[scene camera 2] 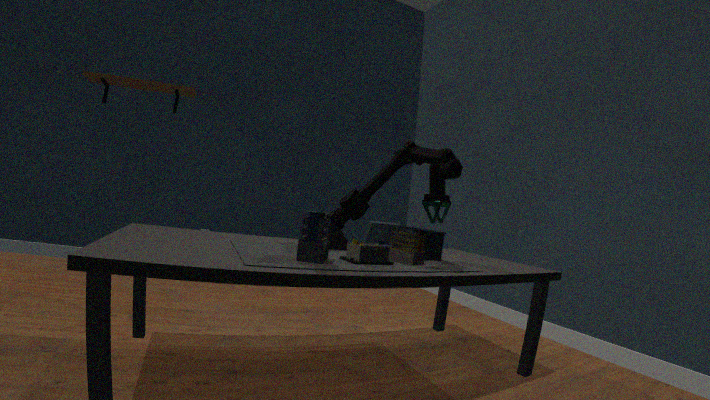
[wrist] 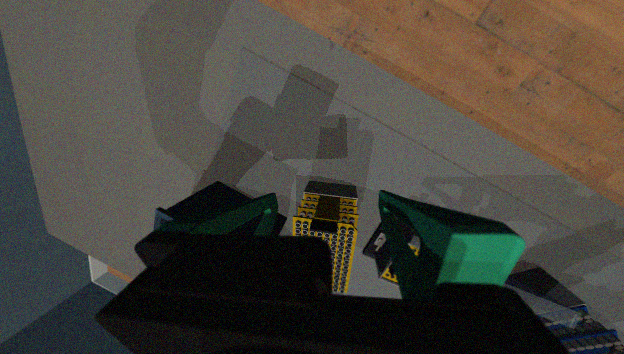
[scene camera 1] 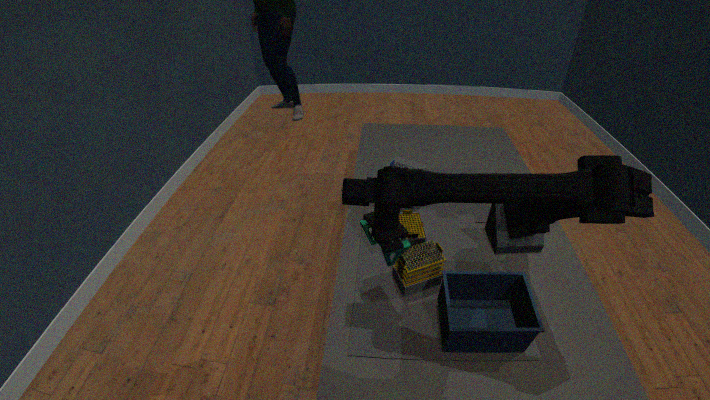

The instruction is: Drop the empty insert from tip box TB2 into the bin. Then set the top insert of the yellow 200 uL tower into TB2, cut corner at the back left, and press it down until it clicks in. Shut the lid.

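Note:
My gripper [scene camera 1: 381, 253] [scene camera 2: 437, 221] [wrist: 325, 198] is open and empty, pointing down high above the table near the yellow tower. The yellow tower [scene camera 1: 419, 272] [scene camera 2: 407, 245] [wrist: 329, 214] is a stack of yellow inserts on a dark base, with its top insert [scene camera 1: 425, 253] [wrist: 345, 245] full of round holes. Tip box TB2 [scene camera 2: 374, 254] stands beside it, with a yellow insert [scene camera 1: 412, 225] [wrist: 390, 275] in it. Its translucent lid [scene camera 2: 377, 231] appears raised. A finger hides part of the box in the wrist view. The blue bin [scene camera 1: 492, 341] [scene camera 2: 436, 244] stands beside the tower.
A blue tower [scene camera 2: 313, 237] [wrist: 590, 336] stands on TB2's other side, mostly behind the arm in scene camera 1. The arm [scene camera 1: 480, 187] [scene camera 2: 382, 182] reaches over the grey table [scene camera 1: 430, 145] [scene camera 2: 175, 242]. A person [scene camera 1: 280, 55] stands at the back left.

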